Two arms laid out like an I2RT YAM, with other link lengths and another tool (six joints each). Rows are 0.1 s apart.
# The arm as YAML. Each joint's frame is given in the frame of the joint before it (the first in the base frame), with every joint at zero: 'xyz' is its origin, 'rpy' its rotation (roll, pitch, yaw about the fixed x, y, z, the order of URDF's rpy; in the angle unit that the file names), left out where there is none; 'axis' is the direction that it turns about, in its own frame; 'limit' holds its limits. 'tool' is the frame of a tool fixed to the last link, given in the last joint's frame.
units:
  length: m
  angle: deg
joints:
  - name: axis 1
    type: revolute
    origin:
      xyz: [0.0, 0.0, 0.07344]
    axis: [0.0, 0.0, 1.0]
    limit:
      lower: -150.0
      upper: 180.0
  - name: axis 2
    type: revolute
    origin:
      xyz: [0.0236, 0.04, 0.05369]
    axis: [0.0, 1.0, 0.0]
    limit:
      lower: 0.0
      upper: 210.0
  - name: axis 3
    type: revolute
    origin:
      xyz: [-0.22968, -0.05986, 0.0]
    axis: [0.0, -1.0, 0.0]
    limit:
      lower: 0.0
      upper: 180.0
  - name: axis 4
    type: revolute
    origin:
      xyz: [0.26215, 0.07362, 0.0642]
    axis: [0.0, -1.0, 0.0]
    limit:
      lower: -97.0
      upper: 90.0
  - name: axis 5
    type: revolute
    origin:
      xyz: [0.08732, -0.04, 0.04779]
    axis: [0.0, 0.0, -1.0]
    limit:
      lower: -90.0
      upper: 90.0
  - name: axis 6
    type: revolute
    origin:
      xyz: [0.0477, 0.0, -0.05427]
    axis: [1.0, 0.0, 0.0]
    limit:
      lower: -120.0
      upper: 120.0
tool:
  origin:
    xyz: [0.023, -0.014, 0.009]
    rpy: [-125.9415, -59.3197, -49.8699]
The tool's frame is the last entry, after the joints.
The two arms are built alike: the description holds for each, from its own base.
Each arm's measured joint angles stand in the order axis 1, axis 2, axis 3, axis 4, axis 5, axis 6.
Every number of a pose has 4 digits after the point. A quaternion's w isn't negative.
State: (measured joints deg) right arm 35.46 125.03 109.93 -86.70 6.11 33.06; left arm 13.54 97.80 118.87 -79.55 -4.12 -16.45
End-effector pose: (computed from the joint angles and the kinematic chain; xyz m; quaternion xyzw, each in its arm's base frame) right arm 0.3212 0.2161 0.1577 0.9570 -0.2001 -0.1946 0.0787; left arm 0.3525 0.0931 0.3768 -0.9901 -0.0700 -0.0965 0.0740
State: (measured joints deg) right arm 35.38 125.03 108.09 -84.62 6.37 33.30; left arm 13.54 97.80 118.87 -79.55 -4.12 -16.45
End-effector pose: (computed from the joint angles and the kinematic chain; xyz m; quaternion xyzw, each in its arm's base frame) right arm 0.3218 0.2155 0.1490 0.9572 -0.2027 -0.1913 0.0783; left arm 0.3525 0.0931 0.3768 -0.9901 -0.0700 -0.0965 0.0740
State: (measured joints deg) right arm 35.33 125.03 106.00 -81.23 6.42 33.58; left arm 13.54 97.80 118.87 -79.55 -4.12 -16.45
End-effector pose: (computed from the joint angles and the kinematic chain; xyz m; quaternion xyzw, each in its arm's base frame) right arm 0.3242 0.2167 0.1384 0.9589 -0.2049 -0.1832 0.0700; left arm 0.3525 0.0931 0.3768 -0.9901 -0.0700 -0.0965 0.0740
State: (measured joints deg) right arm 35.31 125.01 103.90 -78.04 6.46 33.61; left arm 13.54 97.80 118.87 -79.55 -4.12 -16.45
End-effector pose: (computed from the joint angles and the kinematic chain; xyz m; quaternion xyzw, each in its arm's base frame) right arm 0.3258 0.2176 0.1281 0.9607 -0.2049 -0.1765 0.0632; left arm 0.3525 0.0931 0.3768 -0.9901 -0.0700 -0.0965 0.0740
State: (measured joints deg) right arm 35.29 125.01 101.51 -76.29 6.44 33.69; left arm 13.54 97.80 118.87 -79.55 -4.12 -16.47
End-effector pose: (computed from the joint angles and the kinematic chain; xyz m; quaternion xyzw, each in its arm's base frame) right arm 0.3231 0.2156 0.1173 0.9595 -0.2060 -0.1803 0.0670; left arm 0.3525 0.0931 0.3768 -0.9901 -0.0701 -0.0965 0.0739
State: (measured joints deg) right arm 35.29 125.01 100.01 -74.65 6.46 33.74; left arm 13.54 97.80 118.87 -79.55 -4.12 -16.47
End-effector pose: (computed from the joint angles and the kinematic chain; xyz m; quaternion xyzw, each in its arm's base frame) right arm 0.3223 0.2150 0.1103 0.9596 -0.2063 -0.1793 0.0661; left arm 0.3525 0.0931 0.3768 -0.9901 -0.0701 -0.0965 0.0739
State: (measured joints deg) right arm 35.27 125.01 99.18 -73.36 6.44 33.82; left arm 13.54 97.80 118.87 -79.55 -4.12 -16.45
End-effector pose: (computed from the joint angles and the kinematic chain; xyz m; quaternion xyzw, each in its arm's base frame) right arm 0.3227 0.2151 0.1062 0.9602 -0.2070 -0.1766 0.0630; left arm 0.3525 0.0931 0.3768 -0.9901 -0.0700 -0.0965 0.0740
